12 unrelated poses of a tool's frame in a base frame.
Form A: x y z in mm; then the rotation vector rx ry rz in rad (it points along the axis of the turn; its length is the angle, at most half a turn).
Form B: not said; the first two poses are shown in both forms.
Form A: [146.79 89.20 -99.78 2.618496 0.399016 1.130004]
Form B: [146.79 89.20 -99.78 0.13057 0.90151 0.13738 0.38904]
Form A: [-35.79 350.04 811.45 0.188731 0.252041 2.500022]
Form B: [-35.79 350.04 811.45 0.30593 0.07131 0.09523 0.94459]
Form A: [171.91 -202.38 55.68 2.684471 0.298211 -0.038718]
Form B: [171.91 -202.38 55.68 0.21839 0.96980 0.10773 -0.01399]
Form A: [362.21 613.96 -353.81 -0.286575 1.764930 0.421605]
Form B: [362.21 613.96 -353.81 0.60698 -0.12397 0.76350 0.18239]
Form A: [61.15 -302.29 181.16 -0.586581 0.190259 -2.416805]
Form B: [61.15 -302.29 181.16 0.31806 -0.22296 0.07232 -0.91864]
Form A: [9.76 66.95 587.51 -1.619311 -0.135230 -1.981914]
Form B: [9.76 66.95 587.51 0.28533 -0.60556 -0.05057 -0.74116]
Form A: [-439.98 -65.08 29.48 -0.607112 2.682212 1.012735]
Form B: [-439.98 -65.08 29.48 0.10530 -0.20601 0.91015 0.34365]
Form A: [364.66 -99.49 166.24 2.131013 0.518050 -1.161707]
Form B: [364.66 -99.49 166.24 0.32396 0.81236 0.19749 -0.44285]
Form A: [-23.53 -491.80 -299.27 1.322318 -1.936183 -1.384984]
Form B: [-23.53 -491.80 -299.27 0.20770 0.47500 -0.69550 -0.49751]
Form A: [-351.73 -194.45 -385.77 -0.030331 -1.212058 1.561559]
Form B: [-351.73 -194.45 -385.77 0.54995 -0.01281 -0.51205 0.65970]
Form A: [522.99 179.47 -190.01 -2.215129 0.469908 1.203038]
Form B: [522.99 179.47 -190.01 0.28472 -0.82813 0.17567 0.44976]
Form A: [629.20 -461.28 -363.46 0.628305 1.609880 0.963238]
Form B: [629.20 -461.28 -363.46 0.54933 0.26536 0.67993 0.40682]
